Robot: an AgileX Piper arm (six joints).
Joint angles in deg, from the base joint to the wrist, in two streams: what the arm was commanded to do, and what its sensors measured. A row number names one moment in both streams.
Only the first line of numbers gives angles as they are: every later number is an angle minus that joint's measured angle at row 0.
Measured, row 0:
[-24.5 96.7 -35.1 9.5 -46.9 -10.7]
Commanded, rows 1 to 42:
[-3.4 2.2 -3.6 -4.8 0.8 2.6]
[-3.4 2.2 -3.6 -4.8 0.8 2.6]
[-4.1 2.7 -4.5 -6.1 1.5 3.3]
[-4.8 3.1 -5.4 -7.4 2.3 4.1]
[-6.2 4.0 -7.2 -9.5 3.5 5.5]
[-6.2 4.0 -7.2 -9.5 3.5 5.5]
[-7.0 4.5 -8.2 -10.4 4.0 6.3]
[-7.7 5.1 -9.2 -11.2 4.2 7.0]
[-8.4 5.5 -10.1 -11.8 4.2 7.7]
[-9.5 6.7 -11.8 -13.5 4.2 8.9]
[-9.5 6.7 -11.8 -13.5 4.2 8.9]
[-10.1 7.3 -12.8 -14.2 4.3 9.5]
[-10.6 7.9 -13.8 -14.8 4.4 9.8]
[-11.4 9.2 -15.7 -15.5 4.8 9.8]
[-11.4 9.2 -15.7 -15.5 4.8 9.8]
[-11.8 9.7 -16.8 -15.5 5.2 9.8]
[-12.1 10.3 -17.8 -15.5 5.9 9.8]
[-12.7 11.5 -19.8 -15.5 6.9 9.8]
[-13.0 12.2 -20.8 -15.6 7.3 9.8]
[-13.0 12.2 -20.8 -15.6 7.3 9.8]
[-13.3 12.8 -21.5 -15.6 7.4 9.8]
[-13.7 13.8 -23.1 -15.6 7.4 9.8]
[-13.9 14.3 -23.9 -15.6 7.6 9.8]
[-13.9 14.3 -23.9 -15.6 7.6 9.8]
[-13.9 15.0 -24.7 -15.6 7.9 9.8]
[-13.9 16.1 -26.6 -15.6 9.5 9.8]
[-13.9 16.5 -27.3 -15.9 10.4 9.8]
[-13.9 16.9 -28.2 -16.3 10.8 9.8]
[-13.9 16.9 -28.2 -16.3 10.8 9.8]
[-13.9 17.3 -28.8 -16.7 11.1 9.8]
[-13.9 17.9 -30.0 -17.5 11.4 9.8]
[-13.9 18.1 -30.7 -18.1 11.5 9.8]
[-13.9 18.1 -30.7 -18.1 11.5 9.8]
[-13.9 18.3 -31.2 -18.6 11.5 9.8]
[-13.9 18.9 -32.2 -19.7 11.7 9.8]
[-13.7 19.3 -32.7 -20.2 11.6 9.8]
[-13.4 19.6 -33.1 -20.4 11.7 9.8]
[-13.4 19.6 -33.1 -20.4 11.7 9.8]
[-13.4 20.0 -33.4 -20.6 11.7 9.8]
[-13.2 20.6 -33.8 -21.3 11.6 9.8]
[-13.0 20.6 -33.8 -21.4 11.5 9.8]
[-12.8 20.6 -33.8 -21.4 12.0 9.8]
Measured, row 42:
[-14.9 20.0 -32.3 -16.0 13.8 10.1]
